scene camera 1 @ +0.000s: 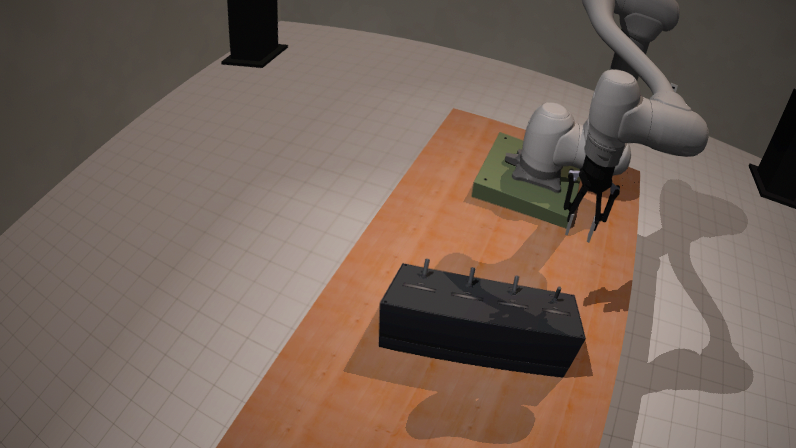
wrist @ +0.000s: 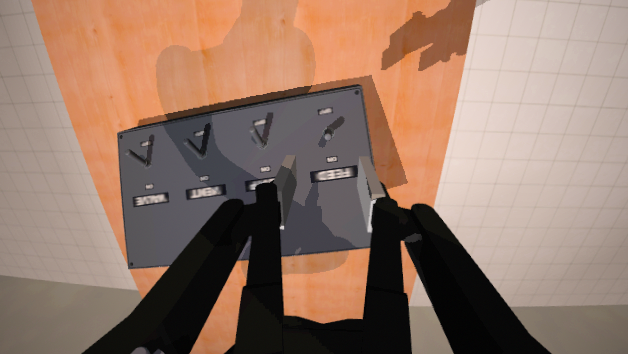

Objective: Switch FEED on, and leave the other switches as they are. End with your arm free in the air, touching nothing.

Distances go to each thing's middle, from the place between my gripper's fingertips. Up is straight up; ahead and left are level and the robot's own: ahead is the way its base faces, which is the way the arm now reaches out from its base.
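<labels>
I see the dark switch box [scene camera 1: 440, 315], and it is 24 cm below my hand, 17 cm to the right of it and 10 cm ahead of it.
</labels>
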